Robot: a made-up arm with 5 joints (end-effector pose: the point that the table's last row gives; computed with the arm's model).
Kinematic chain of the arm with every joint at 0, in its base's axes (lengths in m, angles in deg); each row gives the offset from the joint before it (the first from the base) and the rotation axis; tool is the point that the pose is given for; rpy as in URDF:
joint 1: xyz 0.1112 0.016 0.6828 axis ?
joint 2: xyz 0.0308 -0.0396 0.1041 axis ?
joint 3: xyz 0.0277 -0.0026 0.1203 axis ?
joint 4: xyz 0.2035 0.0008 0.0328 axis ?
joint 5: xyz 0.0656 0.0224 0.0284 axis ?
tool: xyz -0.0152 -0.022 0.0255 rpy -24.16 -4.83 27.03
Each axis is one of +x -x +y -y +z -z.
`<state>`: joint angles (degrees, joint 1 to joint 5).
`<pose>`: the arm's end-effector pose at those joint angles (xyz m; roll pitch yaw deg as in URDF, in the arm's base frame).
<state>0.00 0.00 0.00 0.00 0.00</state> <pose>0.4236 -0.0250 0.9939 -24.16 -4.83 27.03</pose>
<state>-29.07 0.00 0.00 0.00 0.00</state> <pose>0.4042 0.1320 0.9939 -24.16 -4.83 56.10</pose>
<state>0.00 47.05 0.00 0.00 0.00</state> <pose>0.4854 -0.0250 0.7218 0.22 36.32 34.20</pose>
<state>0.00 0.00 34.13 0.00 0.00</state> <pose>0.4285 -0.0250 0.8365 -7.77 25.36 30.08</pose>
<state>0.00 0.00 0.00 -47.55 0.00</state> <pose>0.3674 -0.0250 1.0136 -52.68 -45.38 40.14</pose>
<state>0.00 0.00 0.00 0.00 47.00</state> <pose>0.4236 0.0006 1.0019 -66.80 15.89 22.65</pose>
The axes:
joint 1: -z
joint 2: +y
joint 3: +y
joint 4: +y
joint 5: -x

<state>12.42 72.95 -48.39 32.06 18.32</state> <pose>0.5244 -0.1076 0.7316 -3.24 50.85 33.87</pose>
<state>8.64 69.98 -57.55 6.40 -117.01</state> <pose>0.5077 -0.0763 0.7714 91.76 -3.39 -24.97</pose>
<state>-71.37 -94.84 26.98 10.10 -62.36</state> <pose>0.1489 -0.0344 1.0589 -11.67 -80.27 124.63</pose>
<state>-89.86 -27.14 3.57 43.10 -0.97</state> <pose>0.1532 0.2553 1.0516 -14.38 12.13 117.35</pose>
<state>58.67 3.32 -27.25 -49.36 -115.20</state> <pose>0.2158 -0.2187 1.0655 -159.20 -73.26 -169.60</pose>
